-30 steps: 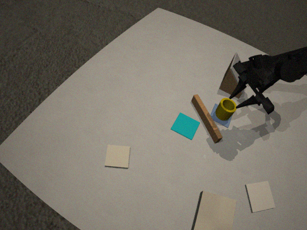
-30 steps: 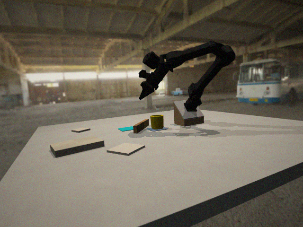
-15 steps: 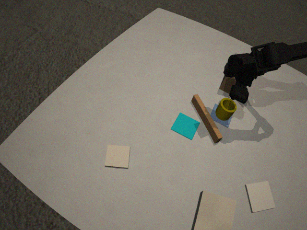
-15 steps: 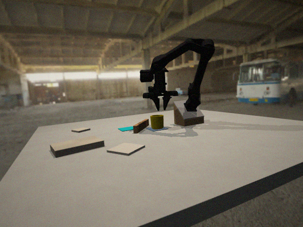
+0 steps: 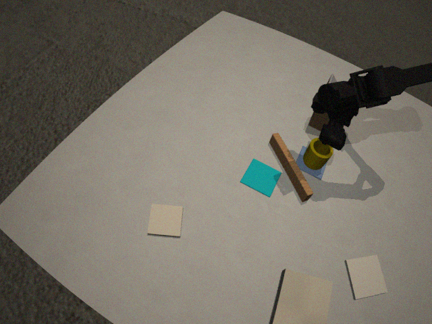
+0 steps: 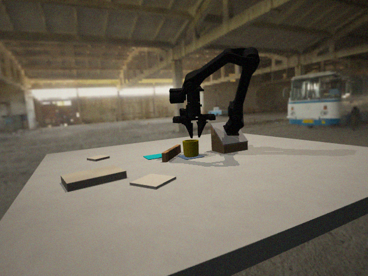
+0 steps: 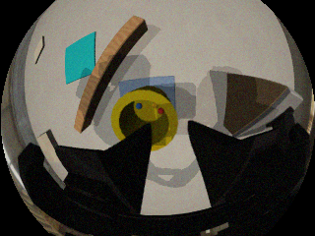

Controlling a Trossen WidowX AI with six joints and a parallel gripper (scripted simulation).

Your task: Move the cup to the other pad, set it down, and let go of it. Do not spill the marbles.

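Now: the yellow cup 20 mm ahead of my gripper tip and 50 mm below it. From my gripper tip the other things lie so: teal pad (170 mm ahead, 90 mm to the right, 90 mm below); light blue pad (30 mm ahead, 90 mm below); wooden bar (100 mm ahead, 50 mm to the right, 70 mm below).
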